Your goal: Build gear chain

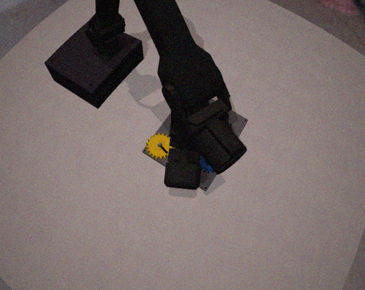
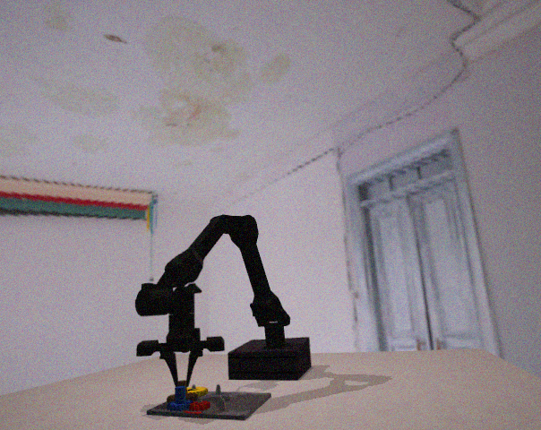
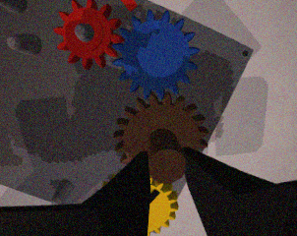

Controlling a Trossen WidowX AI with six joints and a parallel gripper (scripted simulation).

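The brown gear is 10 mm below my gripper tip. Also, from my gripper tip: blue gear 50 mm ahead, 30 mm to the left, 10 mm below; red arrow 70 mm to the left, 70 mm ahead, 30 mm below; red gear 70 mm to the left, 40 mm ahead, 20 mm below.
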